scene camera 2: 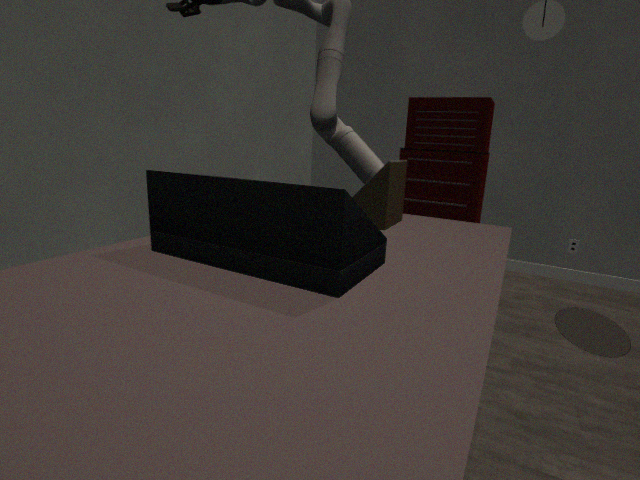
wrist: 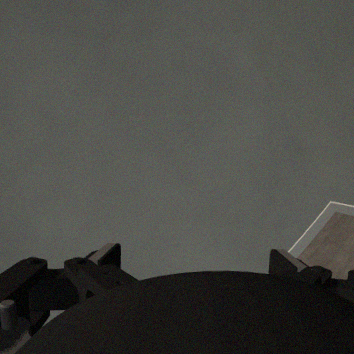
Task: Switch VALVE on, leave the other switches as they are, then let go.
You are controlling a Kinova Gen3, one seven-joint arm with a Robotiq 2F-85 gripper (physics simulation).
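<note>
A black box with a sloped side (scene camera 2: 248, 222) stands on the table, seen in the scene view from its tall plain side. No switch, VALVE label or lever shows in either view, so the switch positions cannot be told. My gripper (scene camera 2: 179, 7) (wrist: 194, 263) is open and empty. In the scene view it is high up at the top left edge, well above the box and apart from it. In the wrist view its two fingers stand wide apart at the bottom, with grey wall between and beyond them.
The arm (scene camera 2: 326, 77) rises from a brown wedge-shaped mount (scene camera 2: 393, 193) behind the box on the pinkish table (scene camera 2: 232, 392). A red drawer cabinet (scene camera 2: 447, 129) stands behind the table. The table's right edge drops to a wooden floor (scene camera 2: 558, 403). Wall and floor show in the wrist view.
</note>
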